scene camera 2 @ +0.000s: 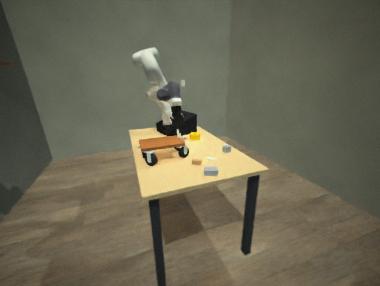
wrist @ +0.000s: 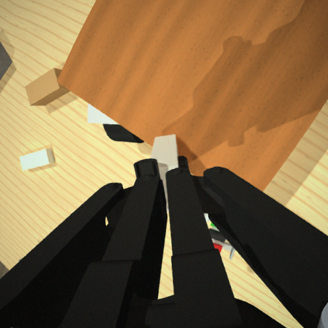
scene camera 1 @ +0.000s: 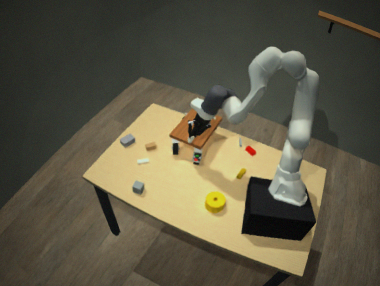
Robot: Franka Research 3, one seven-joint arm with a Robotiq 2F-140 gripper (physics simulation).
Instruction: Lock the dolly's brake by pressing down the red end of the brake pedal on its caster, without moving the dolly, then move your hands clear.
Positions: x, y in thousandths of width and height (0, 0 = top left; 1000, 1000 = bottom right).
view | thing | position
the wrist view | gripper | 511, 465
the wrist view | dolly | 721, 276
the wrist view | tan block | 136, 273
